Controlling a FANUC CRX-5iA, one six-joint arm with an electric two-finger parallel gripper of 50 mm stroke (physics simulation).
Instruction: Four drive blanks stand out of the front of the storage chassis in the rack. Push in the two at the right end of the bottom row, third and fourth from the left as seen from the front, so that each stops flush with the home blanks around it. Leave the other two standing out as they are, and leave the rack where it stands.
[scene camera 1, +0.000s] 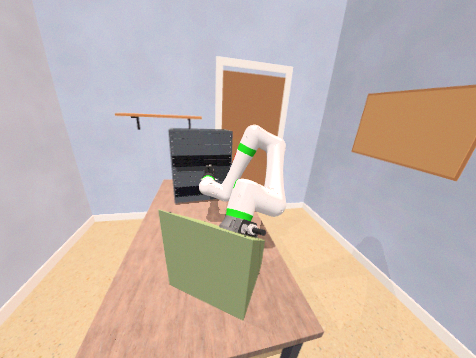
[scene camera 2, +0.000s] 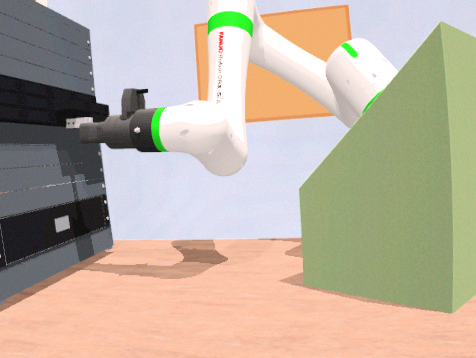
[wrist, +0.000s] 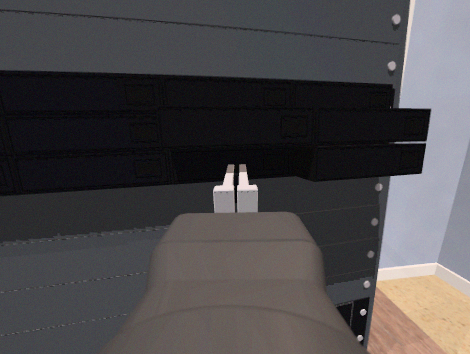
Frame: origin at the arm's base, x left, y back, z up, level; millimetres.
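Seen in the pictures: gripper, between the fingertips: (scene camera 2: 68, 123) (wrist: 237, 176); arm's base, origin of its link: (scene camera 1: 234, 231).
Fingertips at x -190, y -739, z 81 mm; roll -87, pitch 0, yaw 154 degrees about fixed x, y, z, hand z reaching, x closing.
Pixels of each thing's top centre, then the offset from my fingertips to it. "spot": a spot on its surface instead. Level surfaces: height alone.
- black storage chassis, a spot on its surface: (scene camera 2: 30, 102) spot: dx +144, dy -36, dz +37 mm
- rack, a spot on its surface: (wrist: 200, 55) spot: dx +21, dy -25, dz +104 mm
- bottom row, a spot on its surface: (wrist: 367, 162) spot: dx -91, dy +58, dz +13 mm
- wooden table, height of its surface: dz -350 mm
The black storage chassis (scene camera 1: 187, 161) (scene camera 2: 30, 102) sits across the rack (scene camera 1: 200, 142) (scene camera 2: 40, 45) (wrist: 200, 55). In the wrist view, the fourth blank of the bottom row (wrist: 367, 162) stands out, with its left side face showing. The third blank of the bottom row (wrist: 200, 165) sits back beside it in shadow, about level with the home blanks; exact flushness cannot be told. Above them, the third (wrist: 225, 125) and fourth (wrist: 367, 125) blanks of the row above stand out. My gripper (scene camera 1: 209, 166) (scene camera 2: 68, 123) (wrist: 237, 176) is shut and empty, its tips before the third bottom blank; contact cannot be told.
A green angled block (scene camera 1: 210, 265) (scene camera 2: 380, 215) stands on the wooden table (scene camera 1: 135, 300) (scene camera 2: 200, 320) near the arm's base. Plain grey rack panels (wrist: 100, 215) lie below the chassis. Another black unit with a light square (scene camera 2: 25, 240) sits low in the rack.
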